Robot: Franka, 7 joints.
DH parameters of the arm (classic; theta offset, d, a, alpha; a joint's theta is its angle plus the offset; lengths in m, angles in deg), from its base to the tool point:
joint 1: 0 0.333 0 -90
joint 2: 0 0 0 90
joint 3: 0 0.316 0.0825 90
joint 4: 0 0 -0.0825 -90
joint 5: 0 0.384 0 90
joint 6: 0 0 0.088 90
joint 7: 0 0.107 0 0
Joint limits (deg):
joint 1: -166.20..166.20
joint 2: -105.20..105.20
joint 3: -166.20..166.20
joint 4: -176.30..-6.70
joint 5: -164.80..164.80
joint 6: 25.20..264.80
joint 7: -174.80..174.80
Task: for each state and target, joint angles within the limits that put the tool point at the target. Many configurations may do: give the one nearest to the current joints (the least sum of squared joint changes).
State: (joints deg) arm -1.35 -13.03 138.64 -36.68 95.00 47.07 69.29
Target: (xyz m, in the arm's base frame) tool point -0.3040 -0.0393 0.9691
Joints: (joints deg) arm 6.04 -7.65 143.94 -29.31 95.33 38.06 69.29
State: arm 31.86 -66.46 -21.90 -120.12 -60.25 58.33 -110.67
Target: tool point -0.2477 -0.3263 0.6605
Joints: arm 7.57 -98.61 -23.04 -105.40 -63.65 47.66 -110.67
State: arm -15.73 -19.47 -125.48 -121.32 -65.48 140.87 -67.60
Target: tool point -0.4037 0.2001 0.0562
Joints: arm -44.27 -36.76 -162.72 -130.38 -65.85 131.95 -67.60
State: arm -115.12 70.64 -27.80 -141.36 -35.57 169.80 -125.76
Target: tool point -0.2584 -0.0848 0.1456
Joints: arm -123.37 12.59 -47.49 -174.49 -39.64 191.89 -125.76
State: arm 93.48 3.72 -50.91 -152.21 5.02 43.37 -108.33
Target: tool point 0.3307 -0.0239 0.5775
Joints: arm 66.44 -29.93 -56.65 -110.15 4.37 29.79 -108.33
